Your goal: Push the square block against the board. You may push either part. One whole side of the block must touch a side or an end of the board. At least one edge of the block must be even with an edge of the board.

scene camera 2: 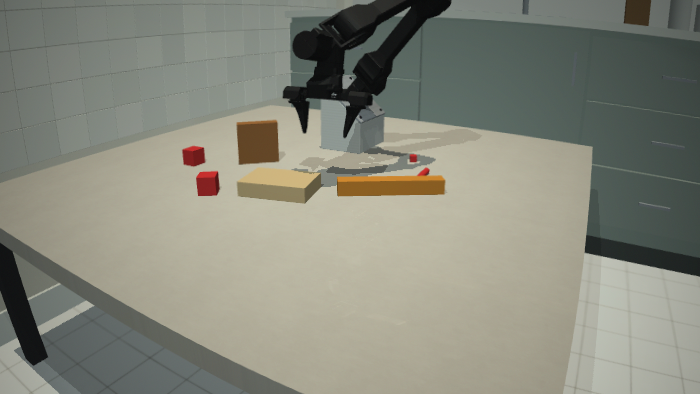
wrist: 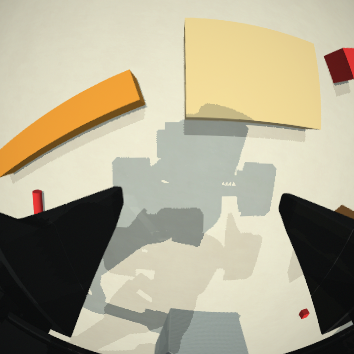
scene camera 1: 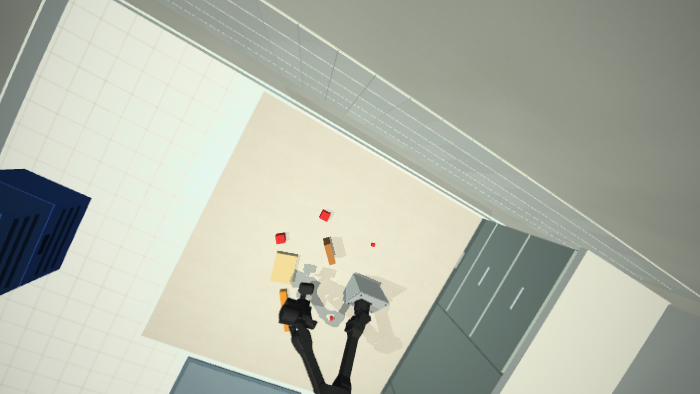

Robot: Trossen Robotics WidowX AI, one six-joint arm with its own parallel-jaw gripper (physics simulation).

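Pixels of known places: gripper, between the fingertips: (scene camera 2: 324,135) (wrist: 204,198) (scene camera 1: 300,292); arm's base, origin of its link: (scene camera 1: 363,302).
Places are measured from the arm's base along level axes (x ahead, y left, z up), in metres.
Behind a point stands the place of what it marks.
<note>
The square block, pale yellow (scene camera 1: 284,268) @(z -0.106, x 0.394, y 0.063 m) (scene camera 2: 279,178) @(z -0.106, x 0.403, y 0.073 m) (wrist: 250,75) @(z -0.106, x 0.383, y 0.077 m), lies flat on the table. The board, a long orange bar (scene camera 1: 283,297) @(z -0.107, x 0.324, y 0.198 m) (scene camera 2: 390,186) @(z -0.118, x 0.292, y 0.270 m) (wrist: 75,117) @(z -0.107, x 0.300, y 0.223 m), lies beside it, partly under the arm in scene camera 1. A gap separates them, and in the wrist view the board stands at an angle to the block. My gripper (scene camera 2: 325,134) @(z -0.037, x 0.282, y 0.101 m) (wrist: 204,198) @(z -0.037, x 0.282, y 0.101 m) is open and empty. It hangs above the table on the robot-base side of the block, its fingers clear of both parts.
A brown block (scene camera 1: 329,253) @(z -0.036, x 0.259, y -0.126 m) (scene camera 2: 258,143) @(z -0.087, x 0.264, y -0.111 m) (wrist: 345,211) @(z -0.119, x 0.294, y -0.141 m) stands upright nearby. Two red cubes (scene camera 1: 325,215) @(z -0.098, x 0.357, y -0.263 m) (scene camera 1: 280,238) @(z -0.098, x 0.485, y -0.063 m) (scene camera 2: 193,156) @(z -0.112, x 0.372, y -0.238 m) (scene camera 2: 208,183) @(z -0.111, x 0.496, y -0.042 m) lie beyond the square block. A red cylinder (scene camera 2: 423,172) @(z -0.124, x 0.151, y 0.282 m) (wrist: 37,201) @(z -0.126, x 0.183, y 0.277 m) lies behind the board. Small red cubes (scene camera 1: 373,245) @(z -0.122, x 0.057, y -0.244 m) (scene camera 2: 413,158) (wrist: 304,313) @(z -0.124, x 0.064, y -0.239 m) lie near the grey base (scene camera 1: 365,290) @(z 0.012, x 0.029, y -0.063 m).
</note>
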